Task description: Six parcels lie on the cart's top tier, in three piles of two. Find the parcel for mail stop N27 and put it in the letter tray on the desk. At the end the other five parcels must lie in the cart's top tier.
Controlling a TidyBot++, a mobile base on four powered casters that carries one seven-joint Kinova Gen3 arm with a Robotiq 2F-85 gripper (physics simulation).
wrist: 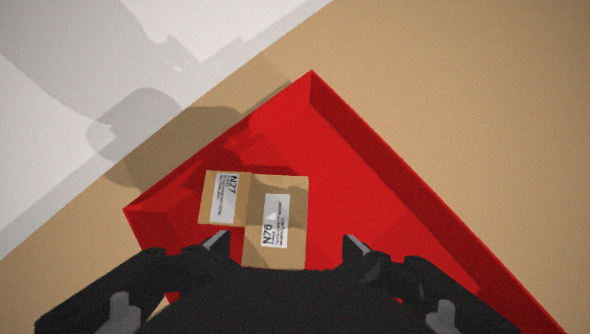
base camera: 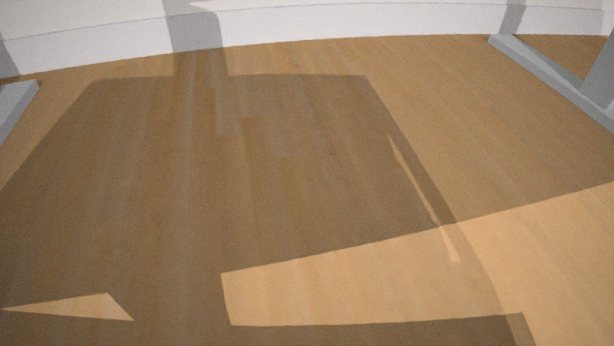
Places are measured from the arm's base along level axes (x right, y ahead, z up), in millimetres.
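Pixels of known places: gripper, fingertip midpoint: [wrist: 286, 245].
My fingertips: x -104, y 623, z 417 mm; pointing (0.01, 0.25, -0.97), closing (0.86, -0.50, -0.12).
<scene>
For each thing: its middle in the pictures, then the offset to it from my fingertips. Level surfaces: height alone.
- red tray, body centre: [wrist: 320, 265] dx +12, dy -36, dz -62 mm
- smaller parcel, body centre: [wrist: 233, 199] dx -42, dy +69, dz -66 mm
- larger parcel, body centre: [wrist: 279, 219] dx -5, dy +24, dz -66 mm
- tan desk, surface height: dz -94 mm
- wooden floor, surface height: dz -813 mm
In the wrist view a red tray [wrist: 400, 175] stands on a tan desk top. Two brown parcels lie in it side by side, touching or nearly so, near its left corner. The smaller parcel [wrist: 242, 200], on the left, has a white label reading N27. The larger parcel [wrist: 298, 215], on the right, has a label reading N76. My gripper [wrist: 286, 245] is open, with nothing between its fingers. It hangs above the tray, and the larger parcel shows between the fingertips in the picture. The cart and its top tier do not show in either view.
In the wrist view the tan desk [wrist: 480, 100] extends right of the tray, and a pale wall or surface lies past its edge at upper left. In the base camera view grey legs [base camera: 550, 75] stand at the right and left of the wooden floor [base camera: 300, 200], before a white wall.
</scene>
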